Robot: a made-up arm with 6 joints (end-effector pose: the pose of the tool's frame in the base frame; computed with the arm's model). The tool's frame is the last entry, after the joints. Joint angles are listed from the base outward.
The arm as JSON. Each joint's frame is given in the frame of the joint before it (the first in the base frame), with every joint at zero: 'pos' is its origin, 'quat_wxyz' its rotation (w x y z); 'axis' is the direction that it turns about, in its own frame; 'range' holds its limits. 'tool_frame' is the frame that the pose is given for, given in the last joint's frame.
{
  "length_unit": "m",
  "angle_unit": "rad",
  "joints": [
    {
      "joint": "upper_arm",
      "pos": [
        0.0,
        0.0,
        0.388
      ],
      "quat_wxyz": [
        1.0,
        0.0,
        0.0,
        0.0
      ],
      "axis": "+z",
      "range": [
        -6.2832,
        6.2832
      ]
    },
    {
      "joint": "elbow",
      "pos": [
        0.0,
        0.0,
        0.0
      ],
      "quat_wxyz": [
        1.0,
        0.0,
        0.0,
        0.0
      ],
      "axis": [
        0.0,
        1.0,
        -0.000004
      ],
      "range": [
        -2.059,
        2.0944
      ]
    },
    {
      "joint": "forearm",
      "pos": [
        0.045,
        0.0,
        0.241
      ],
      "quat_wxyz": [
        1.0,
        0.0,
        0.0,
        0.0
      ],
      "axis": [
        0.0,
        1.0,
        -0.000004
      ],
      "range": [
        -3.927,
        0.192
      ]
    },
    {
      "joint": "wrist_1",
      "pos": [
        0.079,
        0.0,
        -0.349
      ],
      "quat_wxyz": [
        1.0,
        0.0,
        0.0,
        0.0
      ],
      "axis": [
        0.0,
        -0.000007,
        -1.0
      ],
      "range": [
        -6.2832,
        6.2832
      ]
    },
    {
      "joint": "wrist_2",
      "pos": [
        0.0,
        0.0,
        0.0
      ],
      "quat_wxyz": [
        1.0,
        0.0,
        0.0,
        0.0
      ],
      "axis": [
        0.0,
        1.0,
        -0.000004
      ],
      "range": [
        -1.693,
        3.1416
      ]
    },
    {
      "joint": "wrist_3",
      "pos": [
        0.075,
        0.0,
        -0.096
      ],
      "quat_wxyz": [
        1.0,
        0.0,
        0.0,
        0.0
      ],
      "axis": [
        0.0,
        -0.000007,
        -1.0
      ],
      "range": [
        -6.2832,
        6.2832
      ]
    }
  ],
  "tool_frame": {
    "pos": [
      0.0,
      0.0,
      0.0
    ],
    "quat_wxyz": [
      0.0,
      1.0,
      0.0,
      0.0
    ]
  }
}
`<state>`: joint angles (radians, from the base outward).
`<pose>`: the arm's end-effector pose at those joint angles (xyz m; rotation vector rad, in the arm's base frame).
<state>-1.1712 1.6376 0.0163 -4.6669 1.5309 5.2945</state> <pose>0.0094 0.2164 0.2796 0.1878 1.6709 0.8497</pose>
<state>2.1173 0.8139 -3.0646 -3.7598 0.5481 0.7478</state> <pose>-0.2680 0.4562 0.8688 -0.6665 -0.0024 2.3198</pose>
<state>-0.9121 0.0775 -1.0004 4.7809 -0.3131 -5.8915</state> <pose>0.3539 -0.2927 0.4415 2.2975 0.4129 0.9431</pose>
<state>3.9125 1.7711 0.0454 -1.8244 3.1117 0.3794</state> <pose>-0.0207 0.0850 0.2625 -1.5897 -1.7846 1.8408</pose>
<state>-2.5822 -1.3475 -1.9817 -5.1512 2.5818 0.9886</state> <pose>0.3196 0.0778 0.7817 0.9980 -2.5268 0.8222</pose>
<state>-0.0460 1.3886 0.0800 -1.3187 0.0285 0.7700</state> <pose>-0.1863 0.0786 0.2453 -2.0105 -0.5431 1.8186</pose>
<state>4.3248 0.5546 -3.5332 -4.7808 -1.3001 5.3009</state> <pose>-0.1526 -0.0767 0.8816 -1.3221 -0.5139 1.3356</pose>
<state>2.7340 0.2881 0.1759 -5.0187 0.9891 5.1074</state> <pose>0.0184 -0.0484 0.1609 0.8181 2.0857 -1.3198</pose>
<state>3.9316 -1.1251 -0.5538 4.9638 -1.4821 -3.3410</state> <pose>0.0198 -0.1207 0.6668 -0.8408 1.5129 -2.1948</pose>
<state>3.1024 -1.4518 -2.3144 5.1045 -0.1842 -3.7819</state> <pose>0.5738 -0.1070 0.7432 0.6006 0.4622 1.1726</pose>
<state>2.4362 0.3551 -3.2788 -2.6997 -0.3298 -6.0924</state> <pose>-0.2025 0.1151 1.0012 -0.7507 0.3189 2.9770</pose>
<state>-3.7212 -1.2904 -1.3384 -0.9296 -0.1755 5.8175</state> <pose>0.0640 -0.1287 0.9384 0.3368 -0.3745 -1.9043</pose>
